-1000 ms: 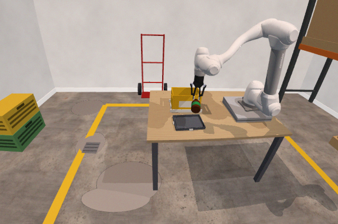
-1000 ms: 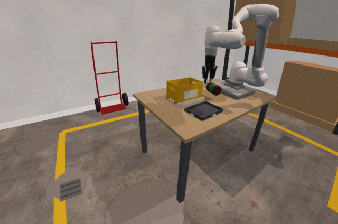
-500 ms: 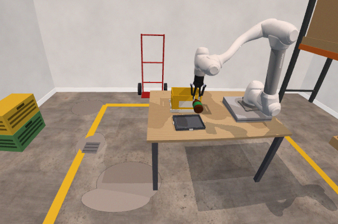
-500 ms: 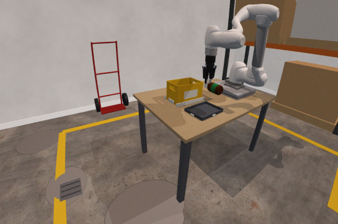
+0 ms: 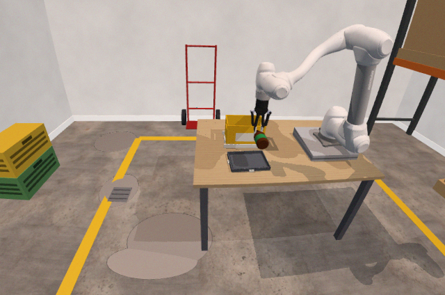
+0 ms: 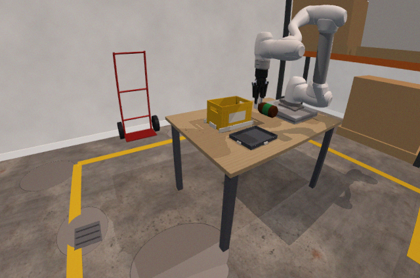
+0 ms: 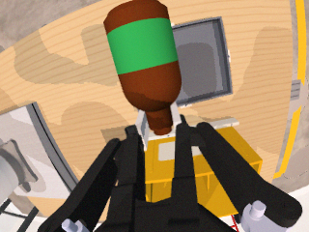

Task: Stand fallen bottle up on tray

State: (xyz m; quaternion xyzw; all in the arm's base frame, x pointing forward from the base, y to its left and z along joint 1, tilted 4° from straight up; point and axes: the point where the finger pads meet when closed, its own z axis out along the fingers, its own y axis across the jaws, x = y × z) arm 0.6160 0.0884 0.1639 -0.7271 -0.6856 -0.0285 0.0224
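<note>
My gripper is now 5 cm to the right of the bottle and 2 cm above it. Also, from my hand: dark tray 20 cm below, 6 cm ahead, 4 cm to the left; then yellow crate 23 cm to the right, 13 cm below, 3 cm ahead.
</note>
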